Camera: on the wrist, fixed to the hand. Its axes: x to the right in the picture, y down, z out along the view.
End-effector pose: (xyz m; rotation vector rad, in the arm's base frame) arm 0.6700 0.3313 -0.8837 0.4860 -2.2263 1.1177
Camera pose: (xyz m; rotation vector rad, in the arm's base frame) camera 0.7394 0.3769 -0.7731 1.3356 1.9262 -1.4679
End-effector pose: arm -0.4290 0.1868 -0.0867 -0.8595 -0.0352 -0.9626
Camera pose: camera -0.5134 0.0794 -0.1080 -0.5602 0.4620 0.7081
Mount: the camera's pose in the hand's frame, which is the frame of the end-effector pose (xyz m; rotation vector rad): 0.0170 -0.0780 -0.1129 0.0958 -0.1478 1.7174
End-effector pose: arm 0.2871 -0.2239 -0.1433 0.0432 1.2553 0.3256
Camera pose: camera 0.2029 -0.3101 -0.2110 1.2377 0.7929 1.6761
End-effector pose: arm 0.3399 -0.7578 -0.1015 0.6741 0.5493 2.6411
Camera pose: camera 0.2867 -0.7148 -0.2216 -0.8630 0.0612 -1.6766
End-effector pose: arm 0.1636 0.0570 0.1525 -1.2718 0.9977 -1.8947
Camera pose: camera 0.0446 0.1093 0.1995 -0.1309 1.2049 -0.4536
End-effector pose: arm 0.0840 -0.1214 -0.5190 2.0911 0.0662 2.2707
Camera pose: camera -0.0291 -0.0418 -0.5167 -1.1882 1.1021 -1.0661
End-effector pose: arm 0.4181 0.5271 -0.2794 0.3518 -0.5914 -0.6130
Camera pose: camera 0.4646 0.4719 -0.3973 -0.1877 -0.8309 1.0499
